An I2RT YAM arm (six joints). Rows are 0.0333 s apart.
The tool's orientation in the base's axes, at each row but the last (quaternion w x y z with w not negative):
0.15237 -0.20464 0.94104 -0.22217
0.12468 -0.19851 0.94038 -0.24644
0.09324 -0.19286 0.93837 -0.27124
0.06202 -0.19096 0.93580 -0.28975
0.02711 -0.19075 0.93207 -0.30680
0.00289 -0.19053 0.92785 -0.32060
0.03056 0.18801 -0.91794 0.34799
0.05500 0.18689 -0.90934 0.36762
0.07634 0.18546 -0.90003 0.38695
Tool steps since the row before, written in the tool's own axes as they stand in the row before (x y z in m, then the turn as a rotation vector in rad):
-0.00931 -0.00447 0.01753 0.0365 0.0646 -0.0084
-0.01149 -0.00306 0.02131 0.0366 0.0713 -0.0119
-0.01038 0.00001 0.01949 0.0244 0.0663 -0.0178
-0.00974 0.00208 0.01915 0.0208 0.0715 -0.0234
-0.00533 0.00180 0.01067 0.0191 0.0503 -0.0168
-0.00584 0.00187 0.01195 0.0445 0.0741 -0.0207
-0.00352 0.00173 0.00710 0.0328 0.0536 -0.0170
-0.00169 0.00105 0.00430 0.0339 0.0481 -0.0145
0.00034 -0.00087 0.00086 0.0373 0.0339 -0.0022
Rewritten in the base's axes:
0.01614 -0.00568 -0.01101 -0.0554 0.0393 -0.0310
0.01826 -0.00627 -0.01492 -0.0588 0.0460 -0.0315
0.01487 -0.00493 -0.01556 -0.0478 0.0500 -0.0230
0.01263 -0.00452 -0.01691 -0.0474 0.0582 -0.0213
0.00611 -0.00268 -0.01005 -0.0375 0.0395 -0.0144
0.00628 -0.00367 -0.01129 -0.0700 0.0500 -0.0225
0.00316 -0.00229 -0.00711 -0.0513 0.0373 -0.0146
0.00132 -0.00176 -0.00419 -0.0502 0.0316 -0.0126
0.00003 -0.00127 0.00008 -0.0476 0.0128 -0.0107

